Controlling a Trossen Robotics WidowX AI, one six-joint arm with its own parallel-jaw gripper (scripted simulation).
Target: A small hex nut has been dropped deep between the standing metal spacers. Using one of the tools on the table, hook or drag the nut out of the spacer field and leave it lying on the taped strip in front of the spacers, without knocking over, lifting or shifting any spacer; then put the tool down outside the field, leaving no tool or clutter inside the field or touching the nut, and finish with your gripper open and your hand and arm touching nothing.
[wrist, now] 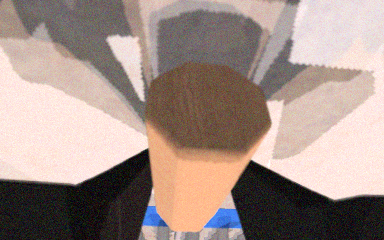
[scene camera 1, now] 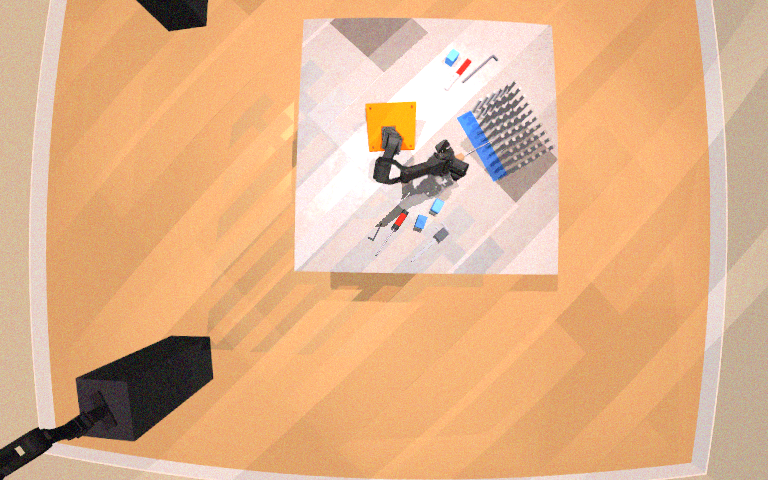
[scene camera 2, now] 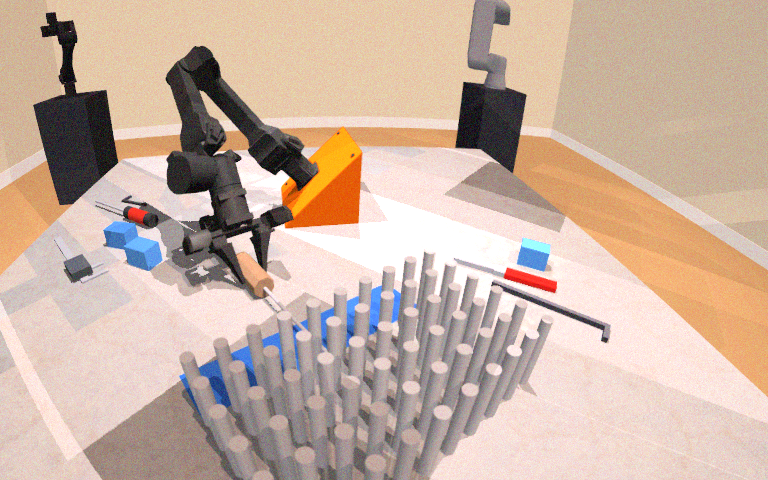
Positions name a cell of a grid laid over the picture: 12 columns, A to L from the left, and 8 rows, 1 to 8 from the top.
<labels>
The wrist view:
my gripper: G6
wooden-handled pick: G5
blue taped strip: G8
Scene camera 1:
blue taped strip: H3
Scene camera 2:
my gripper: D5
wooden-handled pick: E5
blue cube: I5
grey block: B5
blue cube: C5
blue taped strip: D7
</labels>
